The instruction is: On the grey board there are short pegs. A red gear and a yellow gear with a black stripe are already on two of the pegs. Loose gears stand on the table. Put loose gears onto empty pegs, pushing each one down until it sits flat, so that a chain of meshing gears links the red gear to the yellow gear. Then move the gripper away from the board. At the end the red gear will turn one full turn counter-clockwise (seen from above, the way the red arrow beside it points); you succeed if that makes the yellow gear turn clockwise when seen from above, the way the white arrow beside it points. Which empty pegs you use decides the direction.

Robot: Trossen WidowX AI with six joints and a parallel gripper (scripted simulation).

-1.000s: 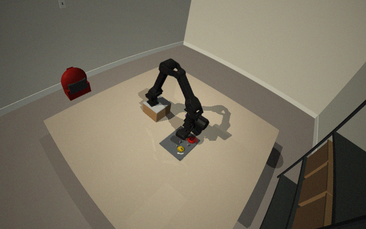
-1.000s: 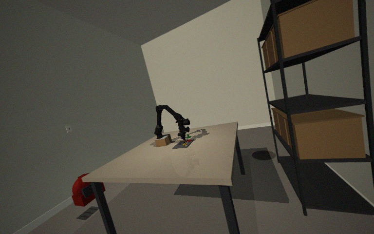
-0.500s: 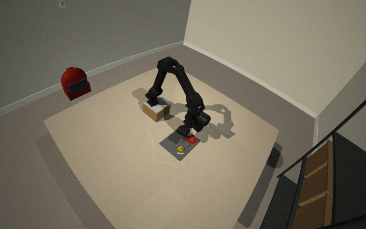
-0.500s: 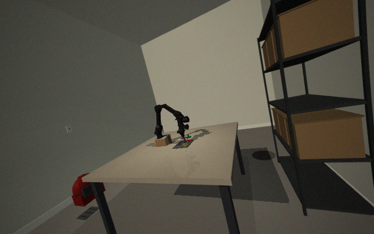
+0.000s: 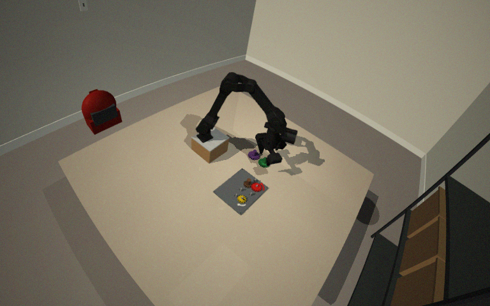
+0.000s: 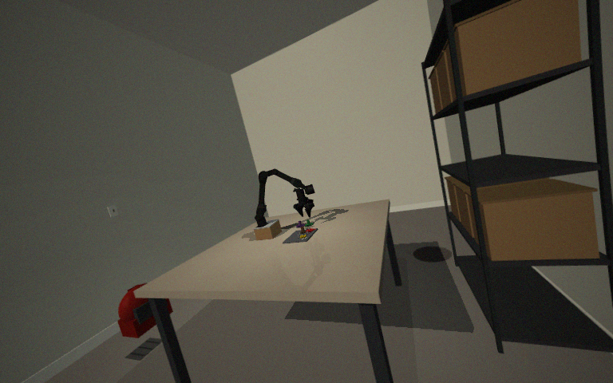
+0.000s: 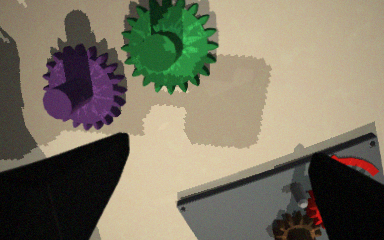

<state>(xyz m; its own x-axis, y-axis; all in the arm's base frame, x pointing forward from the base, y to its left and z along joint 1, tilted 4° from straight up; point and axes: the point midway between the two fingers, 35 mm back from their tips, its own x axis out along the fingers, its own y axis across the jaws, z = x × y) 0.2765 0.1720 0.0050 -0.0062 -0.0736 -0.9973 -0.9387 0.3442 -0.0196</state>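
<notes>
Now: the green gear 60 mm below my gripper tip, 40 mm to the left of it and 20 mm behind it. The rest, counted from my gripper tip: red arrow 90 mm ahead, 80 mm to the right, 70 mm below; purple gear 90 mm behind, 60 mm below, 30 mm to the left; brown gear 130 mm to the right, 50 mm below, 40 mm ahead.
</notes>
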